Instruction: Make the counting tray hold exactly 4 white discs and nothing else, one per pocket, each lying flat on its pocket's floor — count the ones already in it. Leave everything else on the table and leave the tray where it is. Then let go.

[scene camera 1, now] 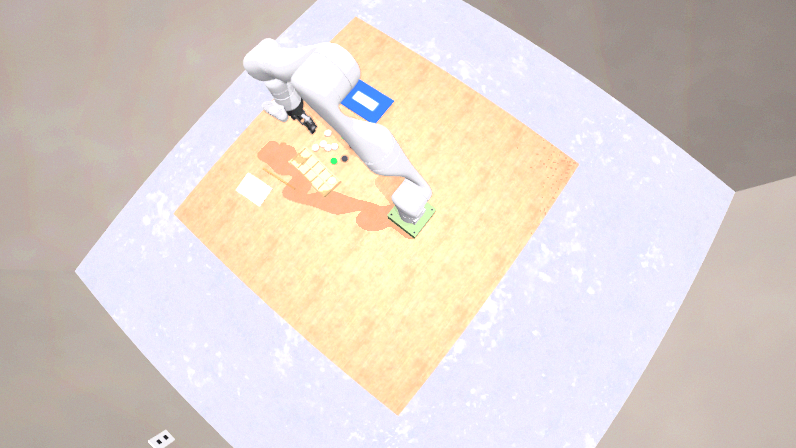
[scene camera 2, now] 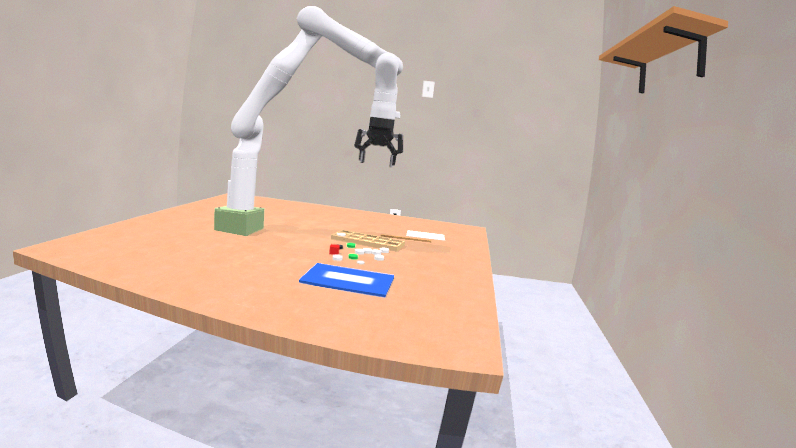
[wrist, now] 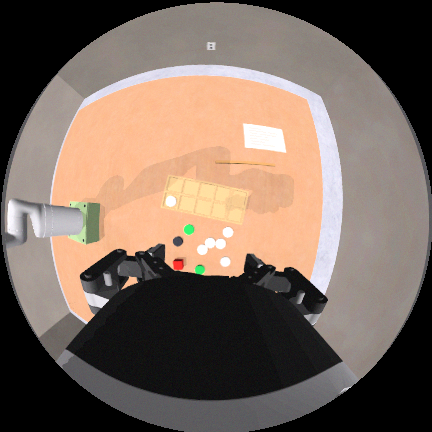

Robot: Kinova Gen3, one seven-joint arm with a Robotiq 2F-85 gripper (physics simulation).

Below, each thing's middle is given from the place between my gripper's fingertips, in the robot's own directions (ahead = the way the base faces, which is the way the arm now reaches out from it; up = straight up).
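Scene:
Wooden counting tray [scene camera 1: 305, 161]: 26 cm below my hand, 2 cm behind it and 8 cm to the left of it.

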